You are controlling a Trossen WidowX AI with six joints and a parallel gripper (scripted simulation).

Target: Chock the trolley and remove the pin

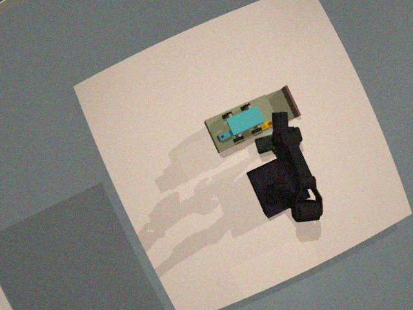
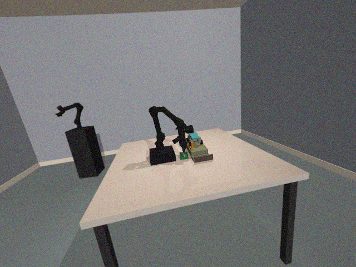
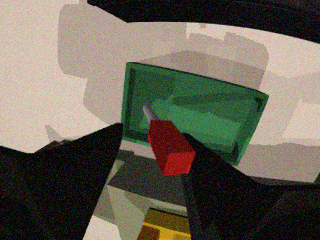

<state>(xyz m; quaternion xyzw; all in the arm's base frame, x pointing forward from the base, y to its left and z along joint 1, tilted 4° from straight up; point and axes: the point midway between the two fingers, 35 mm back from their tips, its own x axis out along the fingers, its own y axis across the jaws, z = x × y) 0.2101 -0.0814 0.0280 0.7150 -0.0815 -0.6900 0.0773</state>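
Right now the green tray is 6 cm below my gripper tip and 2 cm to the left of it. Round my gripper tip: red-headed stop pin: 1 cm below; then ramp: 12 cm to the left, 11 cm ahead; then teal trolley: 13 cm to the left, 11 cm ahead, 6 cm above.
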